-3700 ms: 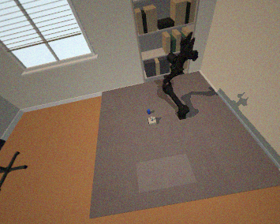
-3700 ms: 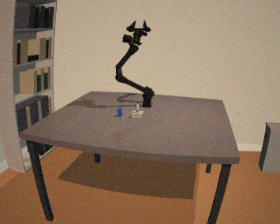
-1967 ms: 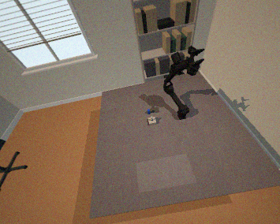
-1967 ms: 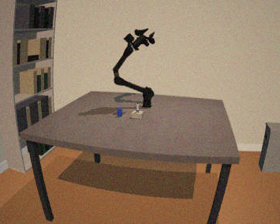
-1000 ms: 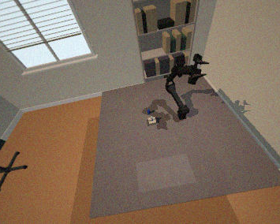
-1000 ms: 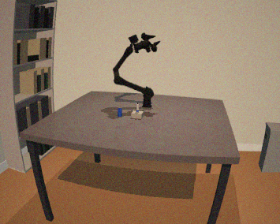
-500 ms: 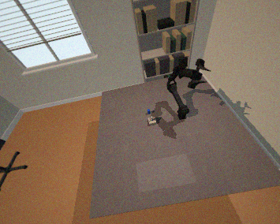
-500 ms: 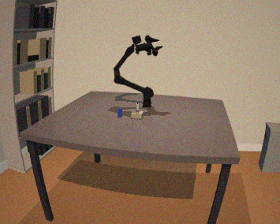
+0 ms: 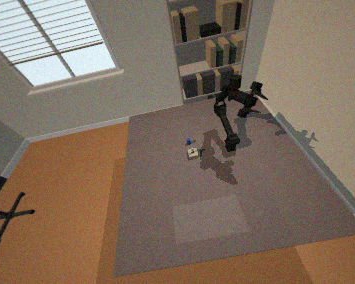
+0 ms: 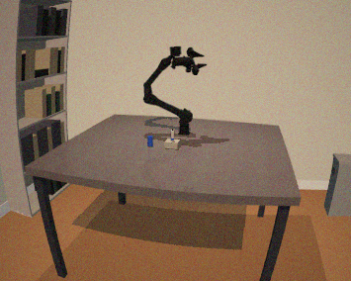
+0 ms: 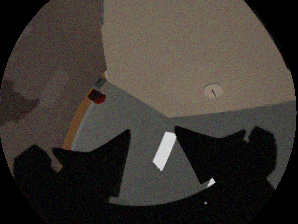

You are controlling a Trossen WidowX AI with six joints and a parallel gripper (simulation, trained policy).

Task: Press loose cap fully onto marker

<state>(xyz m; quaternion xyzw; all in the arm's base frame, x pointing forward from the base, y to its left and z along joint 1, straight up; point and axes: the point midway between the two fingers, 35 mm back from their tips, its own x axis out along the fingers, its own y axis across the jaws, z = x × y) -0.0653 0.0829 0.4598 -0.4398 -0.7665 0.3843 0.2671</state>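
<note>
Right now my gripper tip is 440 mm above the blue cap, 380 mm short of it and 240 mm to the left of it. Also, from my gripper tip: pale holder block 450 mm below, 370 mm ahead, 120 mm to the right.
</note>
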